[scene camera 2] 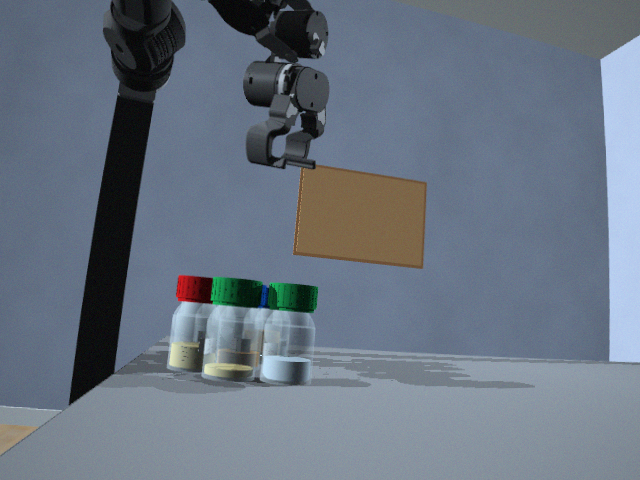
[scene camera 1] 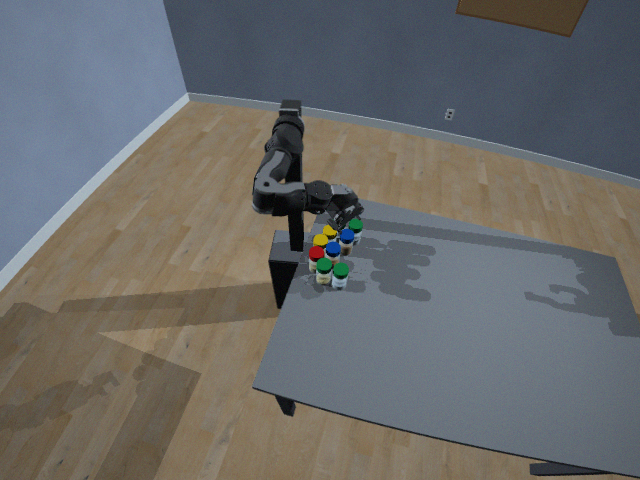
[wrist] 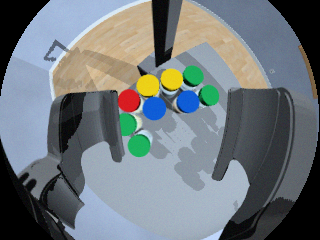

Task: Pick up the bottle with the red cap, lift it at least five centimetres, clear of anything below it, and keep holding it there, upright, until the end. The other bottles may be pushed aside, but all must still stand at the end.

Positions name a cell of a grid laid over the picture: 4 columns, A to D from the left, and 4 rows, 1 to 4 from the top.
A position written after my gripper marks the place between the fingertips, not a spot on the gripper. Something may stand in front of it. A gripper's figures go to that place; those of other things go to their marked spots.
My gripper (scene camera 2: B2): 0.60 m from the lens. A green-capped bottle (scene camera 2: B3): 0.47 m from the lens. A black post (scene camera 2: A3): 0.78 m from the lens. The marked spots on the black post and the green-capped bottle are 0.35 m apart.
